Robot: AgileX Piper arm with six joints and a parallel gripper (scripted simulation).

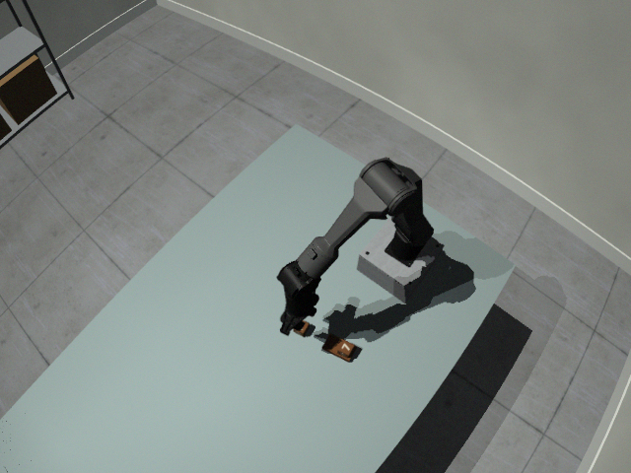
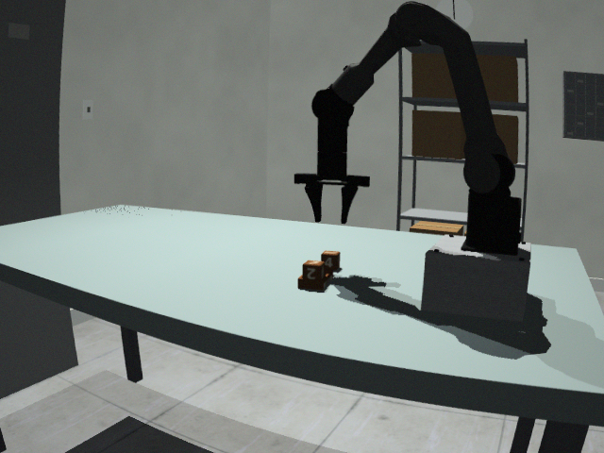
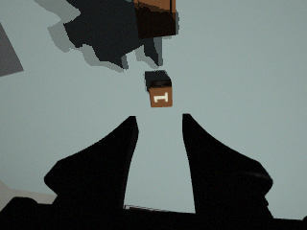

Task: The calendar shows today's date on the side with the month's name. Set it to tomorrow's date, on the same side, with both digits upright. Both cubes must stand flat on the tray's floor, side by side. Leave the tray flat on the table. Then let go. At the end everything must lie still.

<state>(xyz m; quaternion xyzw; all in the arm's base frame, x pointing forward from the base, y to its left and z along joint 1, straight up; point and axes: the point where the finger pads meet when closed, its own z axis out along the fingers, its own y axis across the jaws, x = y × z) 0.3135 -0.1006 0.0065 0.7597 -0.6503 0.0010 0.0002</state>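
Now: the brown cube 130 mm to the left of my hand, 70 mm below it and 20 mm behind it. From my hand the other things lie so: brown tray 110 mm to the left, 90 mm below, 20 mm behind.
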